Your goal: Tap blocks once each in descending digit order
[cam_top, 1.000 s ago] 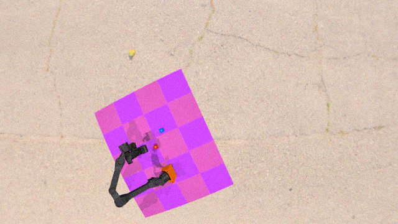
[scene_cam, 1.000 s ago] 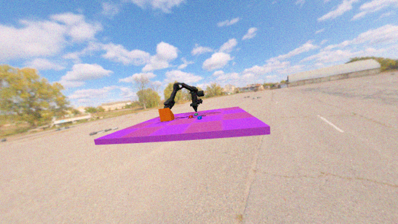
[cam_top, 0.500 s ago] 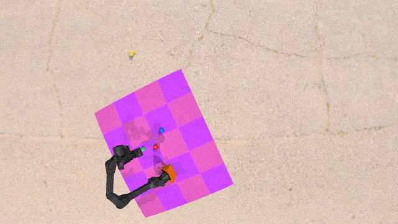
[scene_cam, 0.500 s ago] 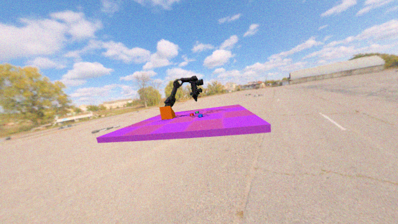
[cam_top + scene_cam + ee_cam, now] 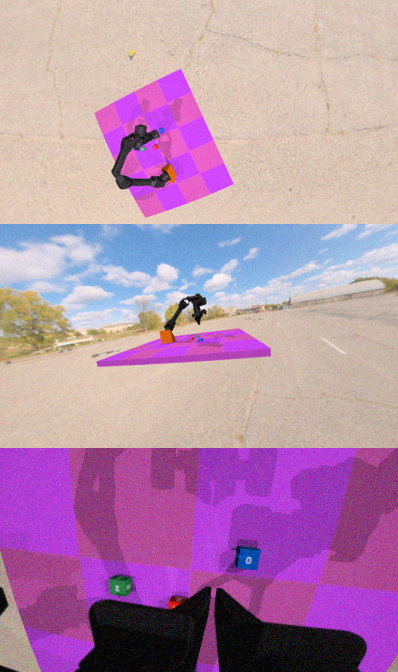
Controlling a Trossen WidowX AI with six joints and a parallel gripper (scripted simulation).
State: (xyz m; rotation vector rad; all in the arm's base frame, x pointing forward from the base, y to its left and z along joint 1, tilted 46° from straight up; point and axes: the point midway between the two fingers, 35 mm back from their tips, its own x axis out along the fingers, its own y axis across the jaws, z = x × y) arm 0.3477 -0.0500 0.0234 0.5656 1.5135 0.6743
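My gripper tip is now 10 mm short of the blue block, 50 mm to the left of it and 120 mm above it. From my gripper tip the other things lie so: green block 80 mm behind, 160 mm to the left, 120 mm below; red block 110 mm behind, 50 mm to the left, 120 mm below.
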